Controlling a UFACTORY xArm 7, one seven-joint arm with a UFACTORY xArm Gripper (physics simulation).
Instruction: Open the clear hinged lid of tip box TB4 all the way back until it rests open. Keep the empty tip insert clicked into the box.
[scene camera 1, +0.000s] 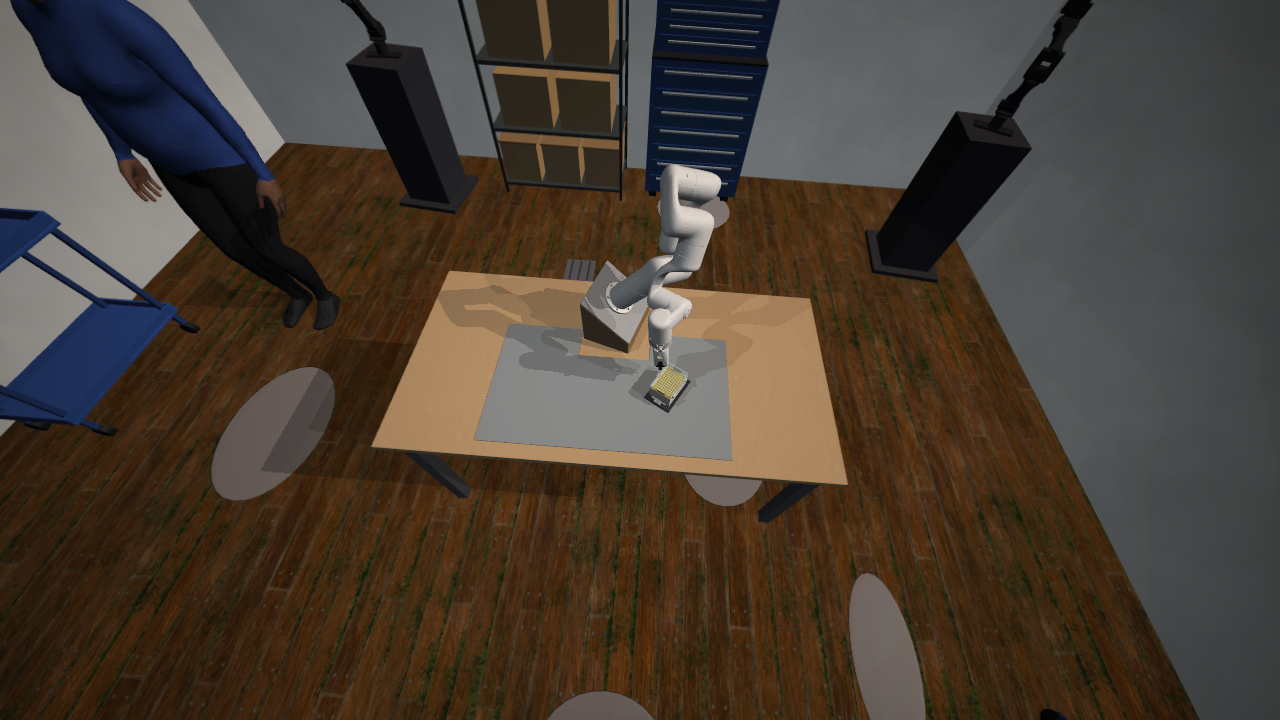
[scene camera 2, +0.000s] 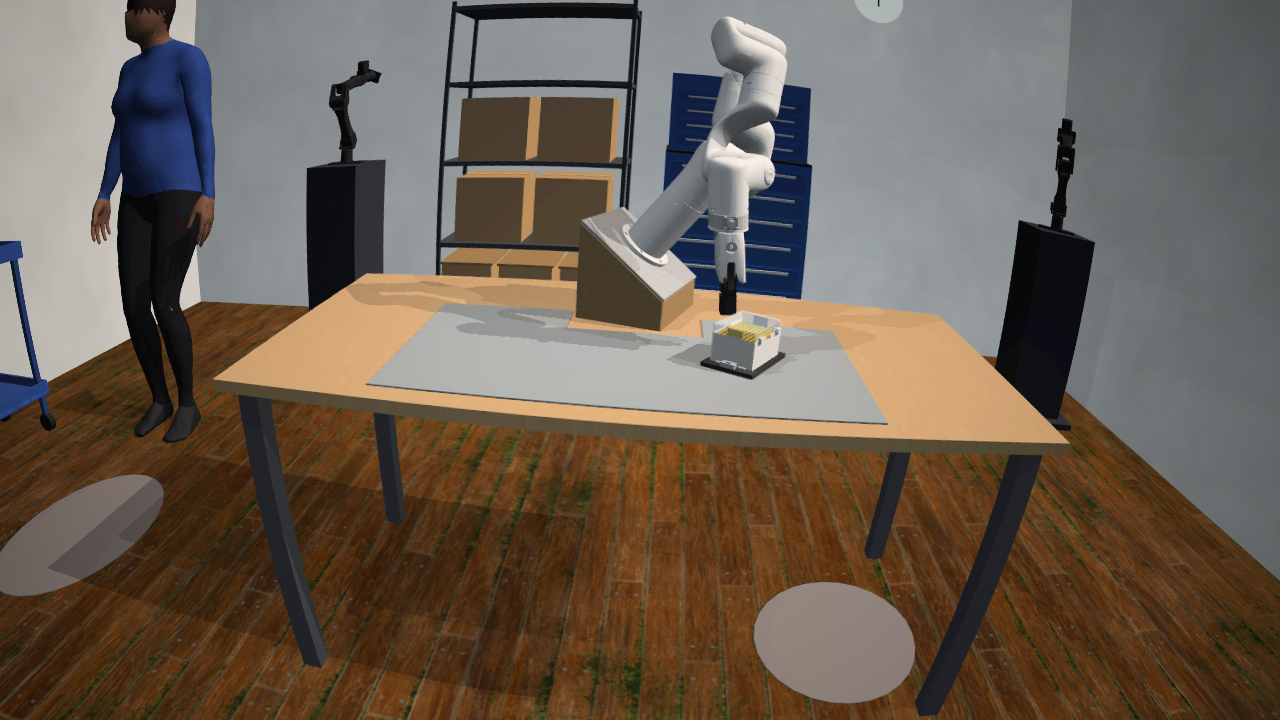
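Note:
Tip box TB4, white-walled, stands upright on a dark base plate on the grey mat. The yellow gridded tip insert sits inside the box, below its rim. The clear lid is hard to make out; pale see-through edges show around the rear of the box, and its exact angle cannot be told. My gripper is shut and empty. It points down at the rear of the box, with its tips close behind and above the rear rim in the scene camera 2 view; contact cannot be told.
The grey mat lies on the wooden table. The arm's wedge-shaped base block stands behind and left of the box. A shelf rack, a blue drawer cabinet and a standing person are beyond the table.

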